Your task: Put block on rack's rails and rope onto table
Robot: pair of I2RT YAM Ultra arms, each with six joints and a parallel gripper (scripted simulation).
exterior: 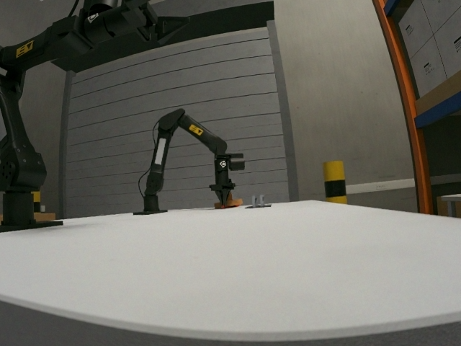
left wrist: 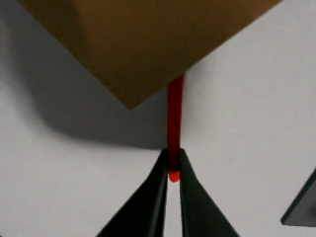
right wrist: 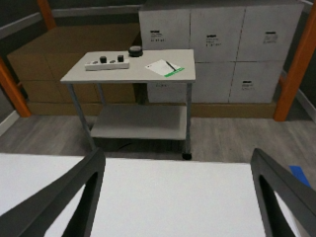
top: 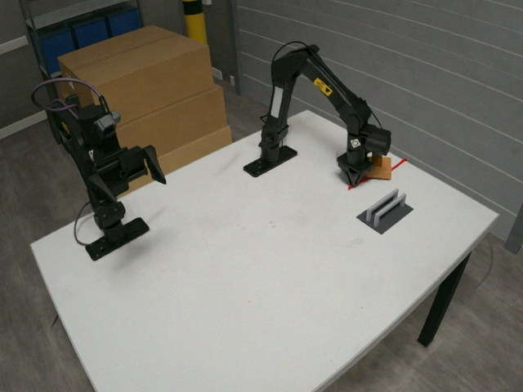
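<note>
Right now the orange block is 12 cm to the left of my left hand, 2 cm above it and 1 cm behind it. Also, from my left hand: rack: 15 cm ahead, 2 cm to the right, 1 cm above.
</note>
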